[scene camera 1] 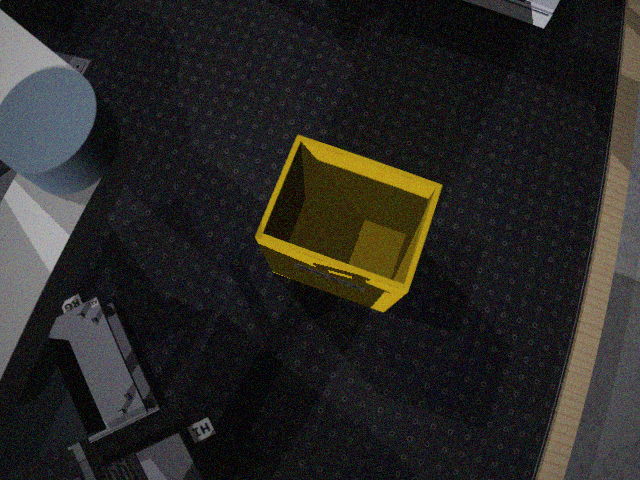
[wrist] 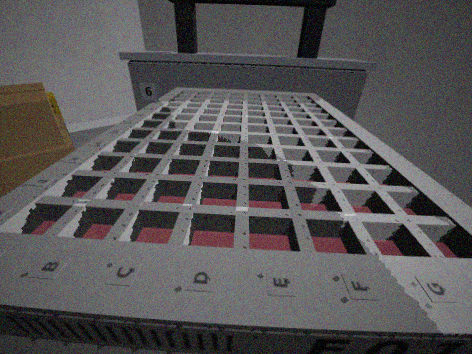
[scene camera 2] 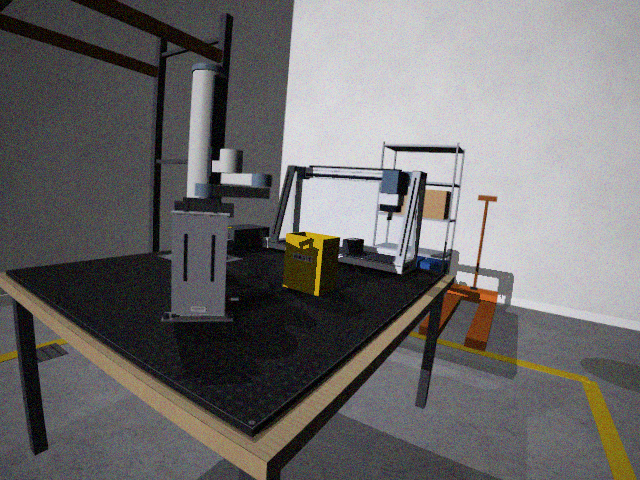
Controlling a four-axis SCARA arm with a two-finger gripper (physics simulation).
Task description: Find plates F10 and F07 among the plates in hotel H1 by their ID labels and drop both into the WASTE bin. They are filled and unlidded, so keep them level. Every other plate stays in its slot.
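Frame: origin at the arm's base, x back, y left, z down, level; metres.
Seen in the pictures: gripper, fingertip midpoint: (wrist: 244,150).
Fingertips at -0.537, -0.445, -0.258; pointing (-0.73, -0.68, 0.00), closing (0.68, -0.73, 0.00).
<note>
Pixels of each thing's middle, then the offset from my fingertips to it, as dx, dy, dz. "spot": a spot on its surface instead.
- light grey well plate at the middle of its body: (wrist: 243,141) +0.016, +0.016, -0.014
- tall grey hotel at a spot on its surface: (scene camera 2: 199,263) spot: -0.053, -0.047, +0.095
- yellow WASTE bin at the middle of its body: (scene camera 1: 346,234) (scene camera 2: 311,262) -0.109, +0.419, +0.145
- H1 tag at the middle of its body: (scene camera 1: 201,430) -0.010, +0.126, +0.245
A light grey well plate (wrist: 155,265) with red-filled wells fills the wrist view and looks level. Its front ID label is cut off at the bottom edge; it looks like F07, but the first letter is not certain. A grey panel marked 6 (wrist: 240,75) stands behind it. My gripper (scene camera 2: 204,205) is at the top of the tall grey hotel (scene camera 2: 199,263). It is shut on the plate's sides, with the fingers hidden from the wrist view. The yellow WASTE bin (scene camera 1: 369,165) (scene camera 2: 302,268) stands open and upright, away from the gripper. Plate F10 cannot be made out.
The arm's blue joint (scene camera 1: 49,121) is at the left. A grey stand (scene camera 1: 103,361) by the RG tag and the H1 tag (scene camera 1: 202,428) are at lower left. A gantry machine (scene camera 2: 419,206) stands beyond the bin. A cardboard box (wrist: 30,125) shows beside the plate.
</note>
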